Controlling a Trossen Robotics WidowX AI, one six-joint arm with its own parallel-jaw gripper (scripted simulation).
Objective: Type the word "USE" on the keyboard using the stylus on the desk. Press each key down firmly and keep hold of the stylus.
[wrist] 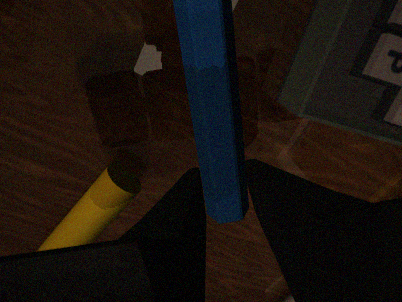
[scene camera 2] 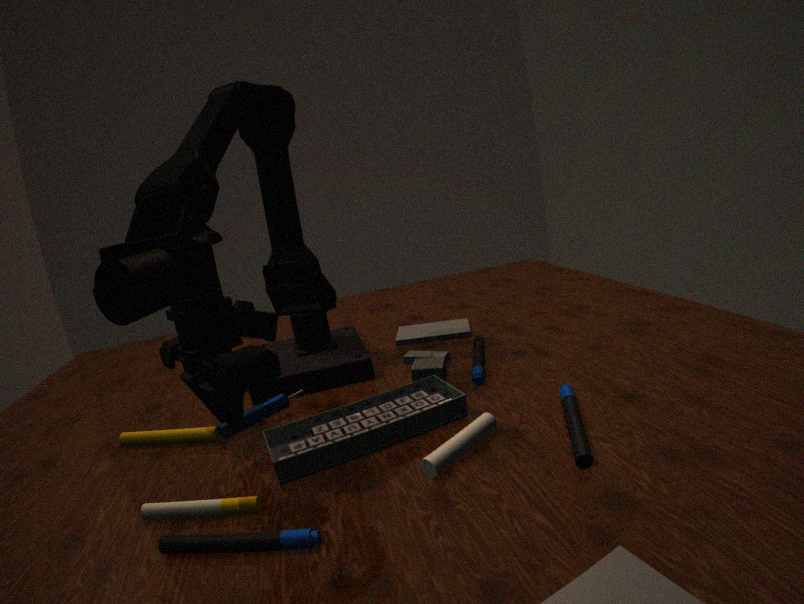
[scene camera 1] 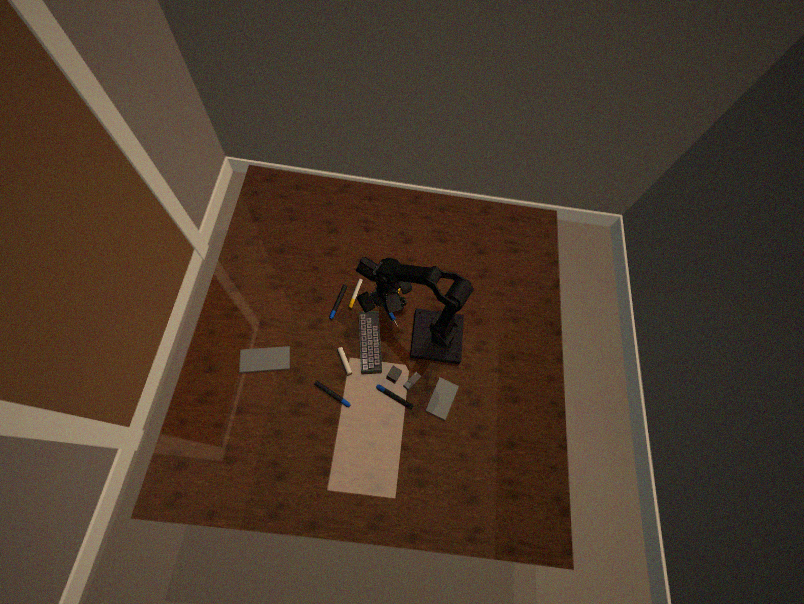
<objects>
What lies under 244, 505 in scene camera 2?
A white-and-yellow marker.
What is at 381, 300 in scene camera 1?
My gripper.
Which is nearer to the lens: the blue stylus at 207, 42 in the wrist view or the yellow marker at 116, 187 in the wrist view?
The blue stylus.
</objects>
